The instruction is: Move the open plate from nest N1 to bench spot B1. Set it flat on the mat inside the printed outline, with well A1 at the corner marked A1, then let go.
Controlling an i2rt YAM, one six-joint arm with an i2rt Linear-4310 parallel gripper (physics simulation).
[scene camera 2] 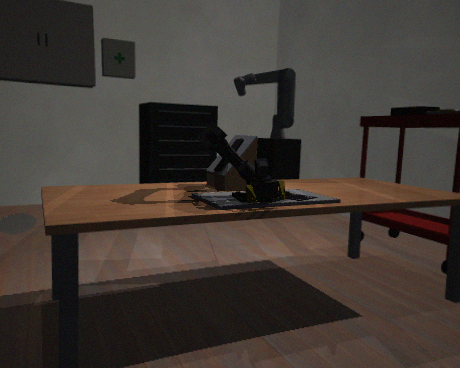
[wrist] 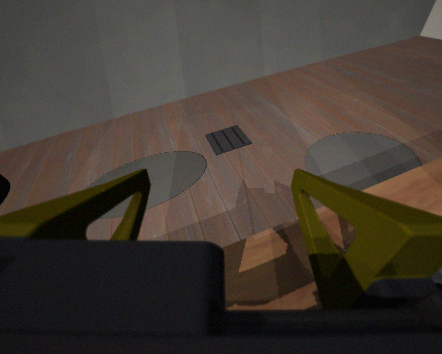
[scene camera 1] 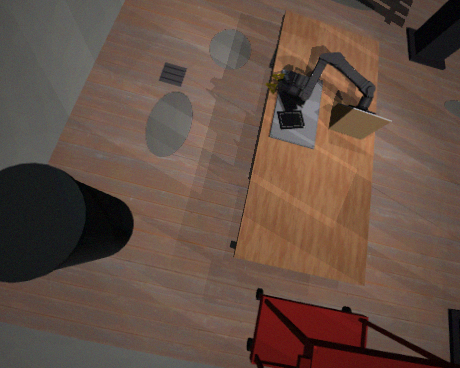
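Where they show: gripper, between the fingertips: (scene camera 2: 269,198) (wrist: 220,177) (scene camera 1: 269,79); arm's base, origin of its link: (scene camera 1: 360,110).
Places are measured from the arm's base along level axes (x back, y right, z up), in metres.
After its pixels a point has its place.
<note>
My gripper (scene camera 1: 274,82) {x -0.574, y 0.155, z -0.108 m} (scene camera 2: 267,192) {x -0.574, y 0.155, z -0.108 m} (wrist: 220,177) {x -0.574, y 0.155, z -0.108 m} is open, with its two yellow fingers wide apart and no object visible between them. It is low over the long edge of the table, at the end of the grey board (scene camera 1: 301,140) {x -0.307, y -0.211, z -0.142 m} (scene camera 2: 220,201) {x -0.405, y 0.258, z -0.140 m}. A black rectangular frame (scene camera 1: 280,120) {x -0.459, y -0.103, z -0.141 m} lies on the board beside the gripper. Another dark shape on the board is partly hidden under the gripper and arm. I cannot make out the open plate, the nest labels, the printed outline or the mark A1 in these views.
The wooden table (scene camera 1: 310,200) {x -0.213, y -0.585, z -0.155 m} (scene camera 2: 90,205) {x -0.245, y 0.686, z -0.155 m} (wrist: 262,250) {x -0.537, y 0.165, z -0.155 m} carries the board. A tan slanted box (scene camera 1: 360,123) {x -0.001, y -0.091, z -0.003 m} (scene camera 2: 222,180) {x -0.075, y 0.076, z -0.109 m} stands behind the board, near the arm's base. A red cart (scene camera 1: 290,320) (scene camera 2: 410,120) is past the table's far end. A dark drawer cabinet (scene camera 2: 180,142) stands behind.
</note>
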